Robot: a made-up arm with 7 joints. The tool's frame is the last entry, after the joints.
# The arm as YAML. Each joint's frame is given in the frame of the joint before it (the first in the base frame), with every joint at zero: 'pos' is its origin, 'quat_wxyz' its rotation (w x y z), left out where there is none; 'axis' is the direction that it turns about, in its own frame. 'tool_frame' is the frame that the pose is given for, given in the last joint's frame.
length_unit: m
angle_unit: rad
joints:
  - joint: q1
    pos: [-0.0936, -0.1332, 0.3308]
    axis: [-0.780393, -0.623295, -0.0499]
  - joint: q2
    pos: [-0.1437, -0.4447, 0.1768]
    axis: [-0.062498, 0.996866, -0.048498]
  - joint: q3
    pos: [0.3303, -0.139, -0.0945]
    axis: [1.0, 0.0, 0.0]
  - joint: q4
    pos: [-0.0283, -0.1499, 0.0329]
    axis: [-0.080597, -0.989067, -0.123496]
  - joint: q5
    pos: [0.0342, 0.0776, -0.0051]
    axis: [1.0, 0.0, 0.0]
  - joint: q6
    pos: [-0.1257, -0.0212, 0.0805]
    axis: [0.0, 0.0, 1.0]
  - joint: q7
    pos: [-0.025, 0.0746, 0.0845]
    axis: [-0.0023, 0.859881, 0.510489]
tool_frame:
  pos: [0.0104, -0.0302, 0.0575]
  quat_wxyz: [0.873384, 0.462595, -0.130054, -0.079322]
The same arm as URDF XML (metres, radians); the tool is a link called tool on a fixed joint. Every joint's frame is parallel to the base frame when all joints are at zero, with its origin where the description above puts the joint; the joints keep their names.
<robot name="arm">
  <joint name="q1" type="continuous">
    <parent link="base"/>
    <child link="link1"/>
    <origin xyz="-0.0936 -0.1332 0.3308"/>
    <axis xyz="-0.780393 -0.623295 -0.0499"/>
  </joint>
  <joint name="q2" type="continuous">
    <parent link="link1"/>
    <child link="link2"/>
    <origin xyz="-0.1437 -0.4447 0.1768"/>
    <axis xyz="-0.062498 0.996866 -0.048498"/>
  </joint>
  <joint name="q3" type="continuous">
    <parent link="link2"/>
    <child link="link3"/>
    <origin xyz="0.3303 -0.139 -0.0945"/>
    <axis xyz="1 0 0"/>
  </joint>
  <joint name="q4" type="continuous">
    <parent link="link3"/>
    <child link="link4"/>
    <origin xyz="-0.0283 -0.1499 0.0329"/>
    <axis xyz="-0.080597 -0.989067 -0.123496"/>
  </joint>
  <joint name="q5" type="continuous">
    <parent link="link4"/>
    <child link="link5"/>
    <origin xyz="0.0342 0.0776 -0.0051"/>
    <axis xyz="1 0 0"/>
  </joint>
  <joint name="q6" type="continuous">
    <parent link="link5"/>
    <child link="link6"/>
    <origin xyz="-0.1257 -0.0212 0.0805"/>
    <axis xyz="0 0 1"/>
  </joint>
  <joint name="q7" type="continuous">
    <parent link="link6"/>
    <child link="link7"/>
    <origin xyz="-0.025 0.0746 0.0845"/>
    <axis xyz="-0.0023 0.859881 0.510489"/>
  </joint>
  <joint name="tool_joint" type="fixed">
    <parent link="link7"/>
    <child link="tool"/>
    <origin xyz="0.0104 -0.0302 0.0575" rpy="0.9948 -0.1544 -0.2651"/>
  </joint>
  <link name="base"/>
  <link name="link1"/>
  <link name="link2"/>
  <link name="link3"/>
  <link name="link4"/>
  <link name="link5"/>
  <link name="link6"/>
  <link name="link7"/>
  <link name="tool"/>
</robot>

